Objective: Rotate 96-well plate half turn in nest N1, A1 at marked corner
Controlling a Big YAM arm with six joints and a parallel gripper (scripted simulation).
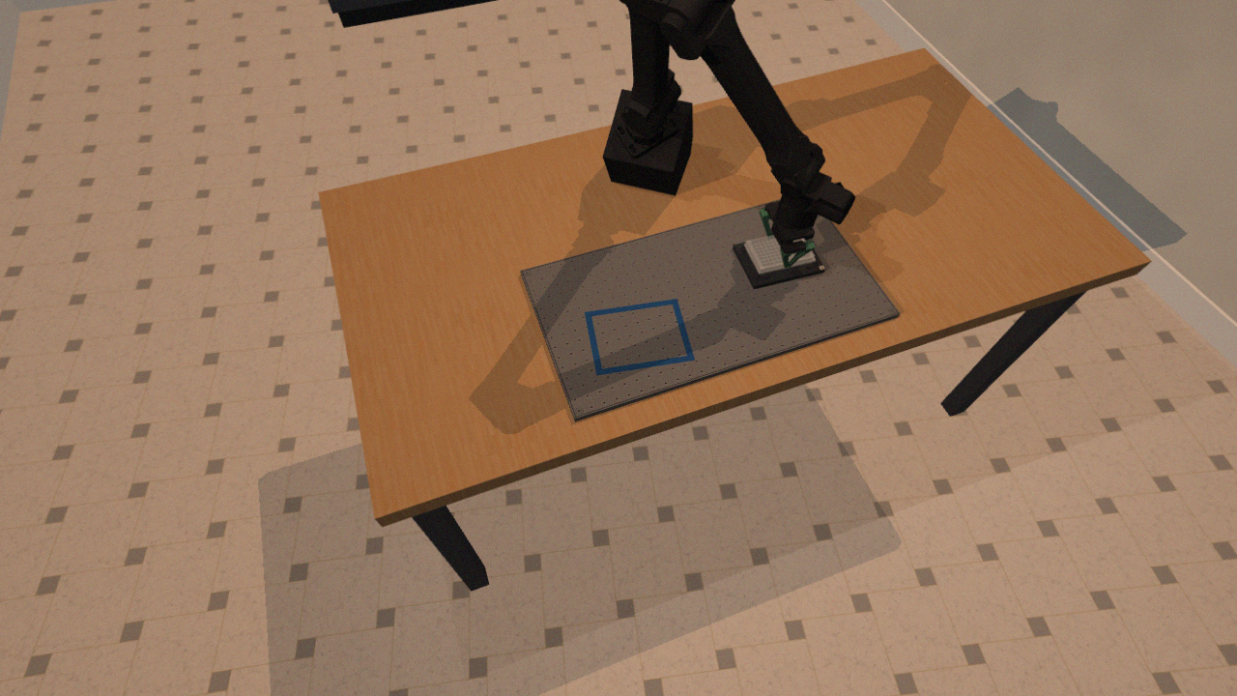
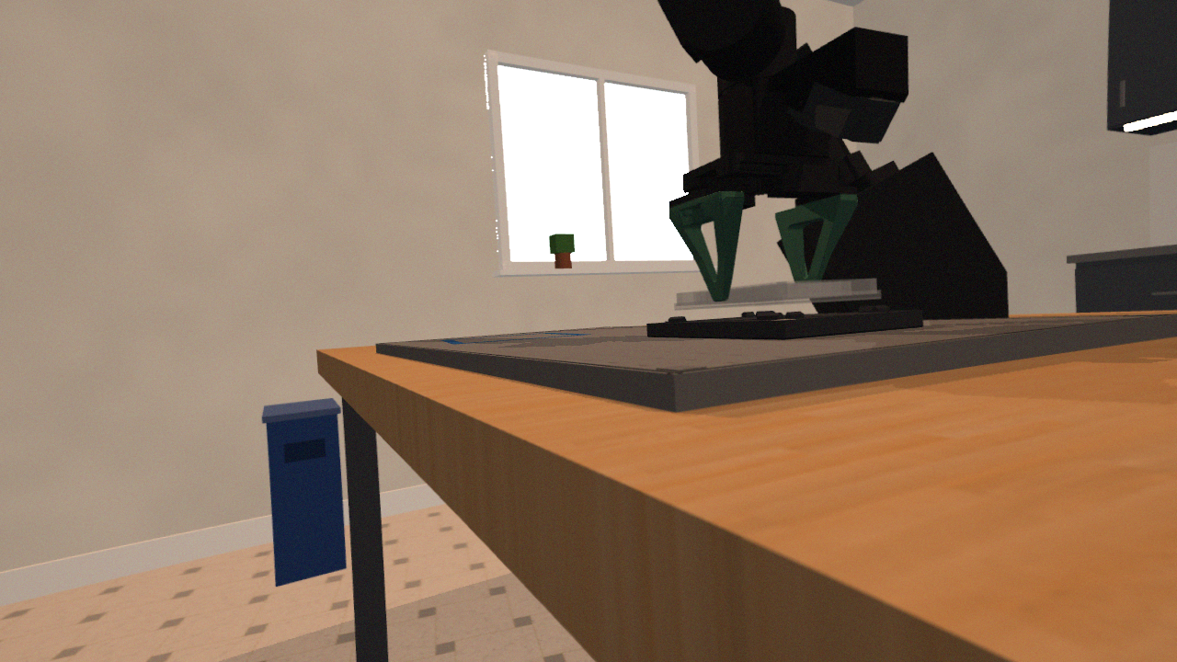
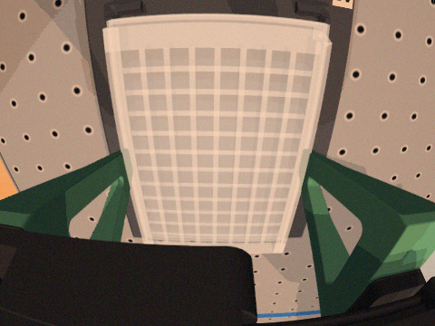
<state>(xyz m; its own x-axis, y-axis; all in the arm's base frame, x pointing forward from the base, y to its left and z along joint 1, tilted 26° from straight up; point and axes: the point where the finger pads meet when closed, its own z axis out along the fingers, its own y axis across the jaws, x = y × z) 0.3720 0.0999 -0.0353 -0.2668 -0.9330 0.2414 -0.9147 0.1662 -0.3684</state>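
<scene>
Right now my hand is 1 cm above the 96-well plate. Round my hand: black plate nest N1: 3 cm below; then A1 label: 7 cm ahead, 6 cm to the left, 2 cm below.
</scene>
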